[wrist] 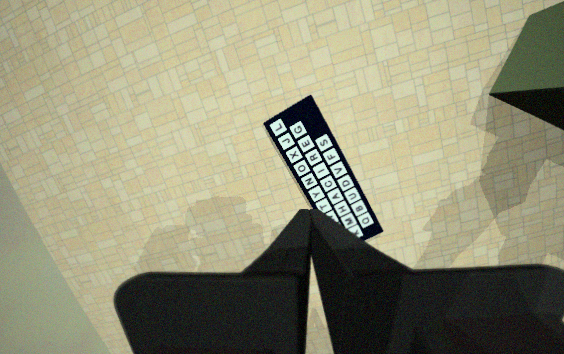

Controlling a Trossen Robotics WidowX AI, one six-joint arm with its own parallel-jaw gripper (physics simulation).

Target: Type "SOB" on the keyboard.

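Places are measured from the arm's base along level axes (x ahead, y left, z up), in metres.
Pixels of known places: gripper, between the fingertips: [308, 218].
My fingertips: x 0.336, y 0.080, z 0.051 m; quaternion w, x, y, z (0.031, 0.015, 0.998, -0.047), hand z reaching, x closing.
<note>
Ahead of a thing's pixels: the offset from my fingertips to its middle. "spot": to the spot under its first point. Level surfaces: height alone.
A dark navy keyboard {spot: 0.002 m back, 0.046 m right, 0.224 m down} [305, 112] with white letter keys lies slanted on the tiled surface, near the middle of the wrist view. The S key {0.024 m back, 0.006 m right, 0.221 m down} [324, 142] is at the upper end of the right row. The O key {0.005 m ahead, 0.027 m left, 0.221 m down} [301, 168] is in the left row. The B key {0.072 m back, 0.086 m left, 0.221 m down} [359, 207] is near the lower end of the right row, beside the Q key. My gripper [308, 218] is shut and empty. Its tips appear at the keyboard's lower left edge, by the T key, and the fingers hide the lower left corner. The height of the tips above the keys is hard to tell.
A dark green block-like object [535, 60] shows at the upper right edge. The tan tiled surface {0.236 m down} [150, 100] ends at a slanted edge on the left, with a plain grey-green area beyond. Shadows fall at the lower left and on the right.
</note>
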